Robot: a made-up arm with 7 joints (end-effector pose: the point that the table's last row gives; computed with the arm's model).
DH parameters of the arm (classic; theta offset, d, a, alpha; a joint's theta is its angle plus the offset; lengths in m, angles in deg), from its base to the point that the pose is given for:
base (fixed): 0 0.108 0 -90
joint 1: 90 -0.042 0.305 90
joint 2: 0 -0.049 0.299 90
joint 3: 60.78 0 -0.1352 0
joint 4: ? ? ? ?
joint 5: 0 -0.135 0.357 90
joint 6: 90 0.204 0.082 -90
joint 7: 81.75 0 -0.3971 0
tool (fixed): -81.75 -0.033 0 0
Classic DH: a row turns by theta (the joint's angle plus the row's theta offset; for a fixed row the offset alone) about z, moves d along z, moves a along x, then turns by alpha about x.
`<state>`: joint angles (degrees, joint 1 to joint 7).
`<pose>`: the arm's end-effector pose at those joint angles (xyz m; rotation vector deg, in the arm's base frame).
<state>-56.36 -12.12 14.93 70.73 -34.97 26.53 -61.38</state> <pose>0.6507 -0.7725 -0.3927 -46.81 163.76 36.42</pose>
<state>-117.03 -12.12 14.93 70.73 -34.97 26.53 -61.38</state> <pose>0.7553 -0.7725 0.4301 -46.35 107.89 6.14</pose>
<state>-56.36 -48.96 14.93 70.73 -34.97 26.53 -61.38</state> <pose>0.2006 -0.9349 -0.0932 -2.88 173.50 3.55</pose>
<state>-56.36 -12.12 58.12 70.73 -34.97 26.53 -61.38</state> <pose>0.7126 -0.7533 -0.1379 -54.41 126.61 5.82</pose>
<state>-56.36 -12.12 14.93 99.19 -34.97 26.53 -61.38</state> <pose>0.6592 -0.7502 -0.1928 -52.75 139.75 15.39</pose>
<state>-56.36 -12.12 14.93 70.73 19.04 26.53 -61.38</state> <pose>0.9532 -0.3667 -0.1476 79.37 -135.05 16.49</pose>
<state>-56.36 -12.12 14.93 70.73 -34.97 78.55 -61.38</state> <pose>0.5348 -0.8021 -0.1662 -26.44 135.84 -17.45</pose>
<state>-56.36 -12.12 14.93 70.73 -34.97 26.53 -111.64</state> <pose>0.7929 -0.4939 -0.2665 -106.56 122.22 27.81</pose>
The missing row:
joint 4: -60.78 0.03 -0.074 -90
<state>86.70 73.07 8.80 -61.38 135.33 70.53 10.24</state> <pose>0.1586 0.4045 0.4570 3.53 -56.00 147.81</pose>
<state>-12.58 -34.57 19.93 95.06 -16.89 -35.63 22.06</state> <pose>0.0316 -0.7576 0.0669 -52.43 -86.22 19.09</pose>
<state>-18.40 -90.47 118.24 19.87 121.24 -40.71 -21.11</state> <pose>0.5310 -0.4660 -0.5802 -58.83 35.02 108.56</pose>
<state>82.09 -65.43 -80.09 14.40 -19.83 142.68 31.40</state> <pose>0.3170 -0.1727 0.1985 7.19 14.57 106.08</pose>
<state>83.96 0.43 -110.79 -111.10 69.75 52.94 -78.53</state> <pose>-0.3913 0.4398 -0.4503 125.82 -22.26 -44.68</pose>
